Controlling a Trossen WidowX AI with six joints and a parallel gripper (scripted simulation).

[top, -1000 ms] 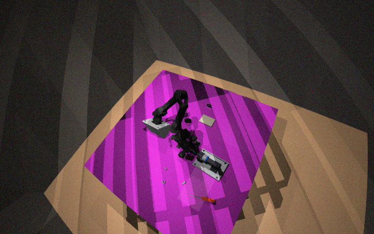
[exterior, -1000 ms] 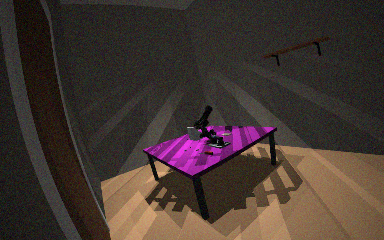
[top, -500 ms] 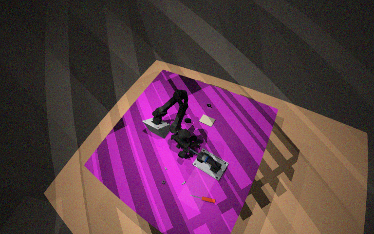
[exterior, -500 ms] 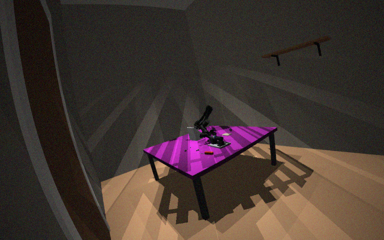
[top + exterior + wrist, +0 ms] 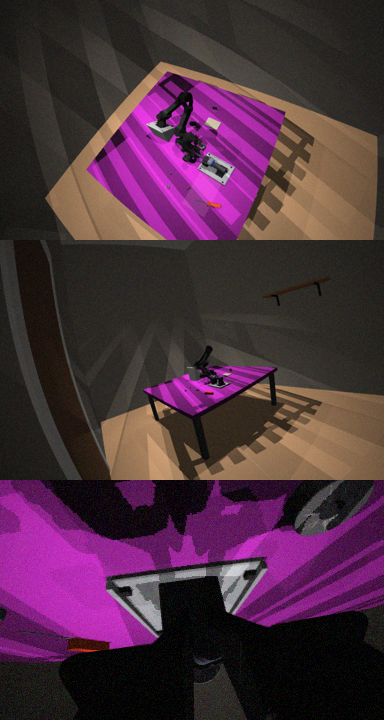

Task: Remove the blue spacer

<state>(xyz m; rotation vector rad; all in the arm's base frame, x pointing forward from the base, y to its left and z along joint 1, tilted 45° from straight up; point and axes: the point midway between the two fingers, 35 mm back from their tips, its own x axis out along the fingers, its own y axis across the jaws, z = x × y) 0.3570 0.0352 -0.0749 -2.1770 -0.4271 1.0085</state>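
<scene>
My gripper tip is now 4 cm short of the dark shaft and 3 cm below it. The rest, counted from my gripper tip: black disc: 22 cm behind, 21 cm to the left, 2 cm below; grey ring: 9 cm to the left, 5 cm below, 4 cm behind; blue spacer: 11 cm ahead, 2 cm above.
</scene>
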